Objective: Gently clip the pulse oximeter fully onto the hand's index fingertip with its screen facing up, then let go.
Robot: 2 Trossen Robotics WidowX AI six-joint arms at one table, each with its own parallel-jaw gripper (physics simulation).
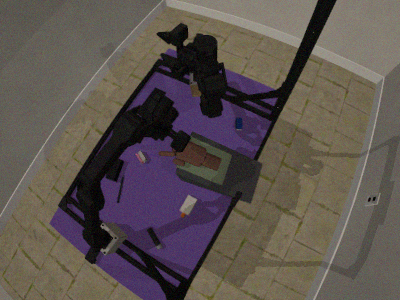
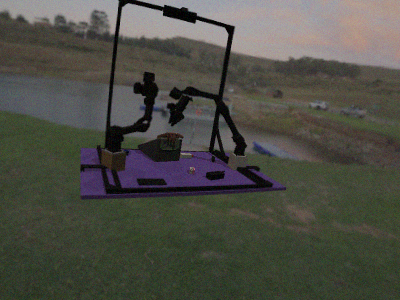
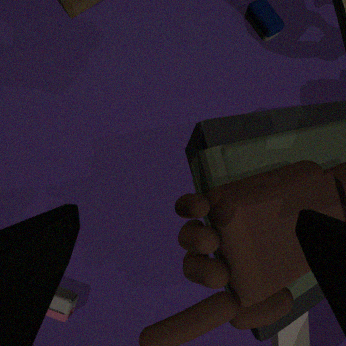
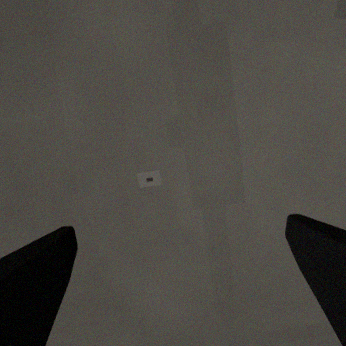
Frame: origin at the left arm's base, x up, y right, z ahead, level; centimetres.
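Seen in the pictures: left gripper, between the fingertips: (image 1: 174,131) (image 2: 170,124) (image 3: 190,218); right gripper, between the fingertips: (image 1: 159,44) (image 2: 151,89) (image 4: 182,231); left arm's base, origin of its link: (image 1: 103,238) (image 2: 238,154); right arm's base, origin of its link: (image 2: 114,150).
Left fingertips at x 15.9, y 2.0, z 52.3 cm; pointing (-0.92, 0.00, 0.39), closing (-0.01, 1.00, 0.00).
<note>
Offsets run from my left fingertips to a thing's middle.
A brown hand (image 1: 200,154) (image 3: 270,225) lies on a green pad on a dark sloped stand (image 1: 243,175) (image 2: 159,150) (image 3: 240,127). Its index finger (image 1: 166,153) (image 3: 185,320) sticks out past the pad, bare. A small blue block with a pale underside @(dz +26.8, dx -24.8, dy +12.8 cm) (image 1: 239,123) (image 3: 265,20) lies apart from the stand. A small white and pink block @(dz -14.4, dx -24.8, dy -16.0 cm) (image 1: 142,157) (image 2: 192,170) (image 3: 62,304) lies near the index fingertip. I cannot tell which is the oximeter. My left gripper (image 1: 176,137) (image 2: 174,122) (image 3: 190,218) is open above the hand. My right gripper (image 1: 161,46) (image 4: 182,231) is open and raised, facing a grey wall.
A white box with an orange end @(dz -19.5, dx -25.0, dy +16.7 cm) (image 1: 188,205) lies beside the stand. A dark cylinder @(dz -39.6, dx -25.1, dy +13.4 cm) (image 1: 155,238), a thin black rod @(dz -32.8, dx -25.9, dy -14.8 cm) (image 1: 121,188) and a black block @(dz -27.4, dx -24.7, dy -23.2 cm) (image 1: 115,170) (image 2: 215,175) lie on the purple table. A black frame post (image 1: 305,47) rises at the table's edge.
</note>
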